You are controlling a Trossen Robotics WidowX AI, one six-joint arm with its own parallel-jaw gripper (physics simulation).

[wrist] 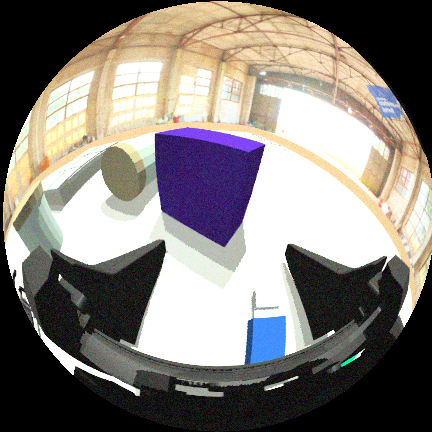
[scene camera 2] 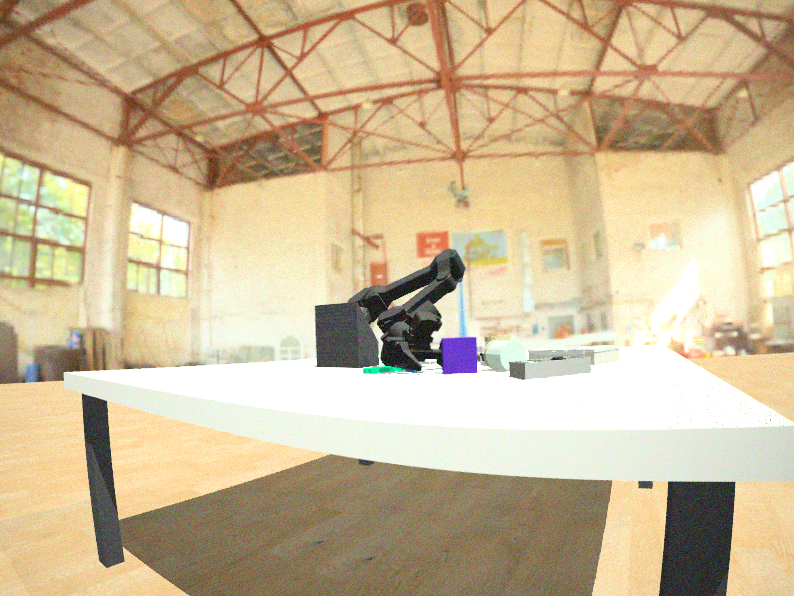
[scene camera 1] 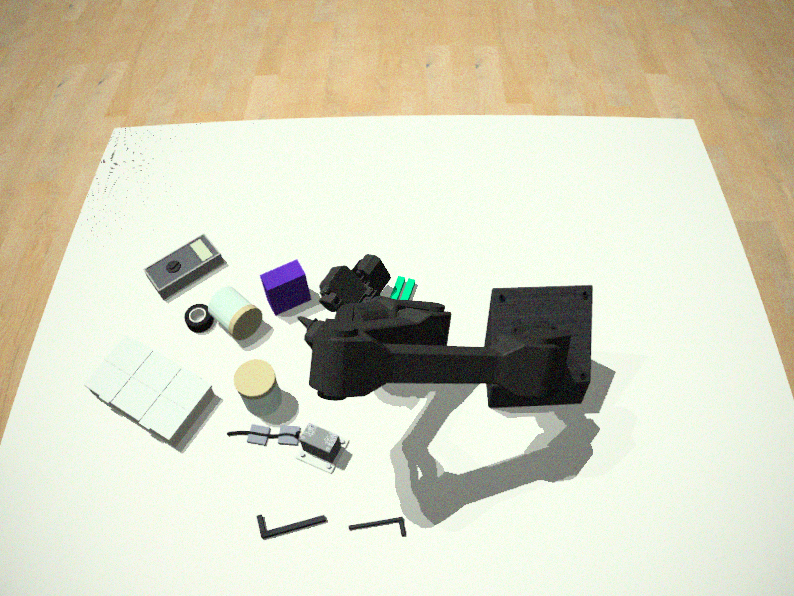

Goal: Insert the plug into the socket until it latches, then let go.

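Where they show: gripper, between the fingertips: [wrist: 227,248] [scene camera 2: 439,369] [scene camera 1: 314,298]; arm's base, origin of its link: [scene camera 2: 352,327] [scene camera 1: 533,347].
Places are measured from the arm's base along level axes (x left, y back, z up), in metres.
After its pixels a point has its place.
My gripper [scene camera 1: 314,311] {x -0.175, y -0.337, z -0.102 m} [scene camera 2: 429,360] {x -0.175, y -0.337, z -0.102 m} [wrist: 227,248] {x -0.175, y -0.337, z -0.102 m} is open and low over the table, with nothing held. A blue block [wrist: 268,340] {x -0.156, y -0.271, z -0.099 m} lies low in the wrist view, between the spread fingers and right of centre, nearer the palm than the tips. A green piece [scene camera 1: 398,288] {x -0.187, y -0.193, z -0.099 m} [scene camera 2: 381,370] {x -0.187, y -0.202, z -0.105 m} with two parallel bars lies beside the gripper; a sliver of green [wrist: 351,358] shows at the lower right of the wrist view. The blue and green pieces look like the connector parts; I cannot tell which is plug or socket, nor whether they are joined. The arm hides much of them.
A purple box [scene camera 1: 285,288] {x -0.160, y -0.378, z -0.052 m} [scene camera 2: 459,355] {x -0.196, y -0.389, z -0.074 m} [wrist: 207,185] {x -0.169, y -0.360, z -0.065 m} stands just ahead of the fingertips. Beyond are a lying jar [scene camera 1: 234,313] {x -0.113, y -0.458, z -0.051 m}, a standing jar [scene camera 1: 255,379] {x 0.015, y -0.409, z -0.040 m}, a wheel [scene camera 1: 199,317] {x -0.152, y -0.539, z -0.108 m}, a meter [scene camera 1: 184,266] {x -0.243, y -0.573, z -0.085 m} and a tiled block [scene camera 1: 150,388] {x 0.007, y -0.588, z -0.077 m}. A cabled grey box [scene camera 1: 320,440] {x 0.104, y -0.312, z -0.067 m} and hex keys [scene camera 1: 295,527] {x 0.222, y -0.348, z -0.102 m} lie nearer.
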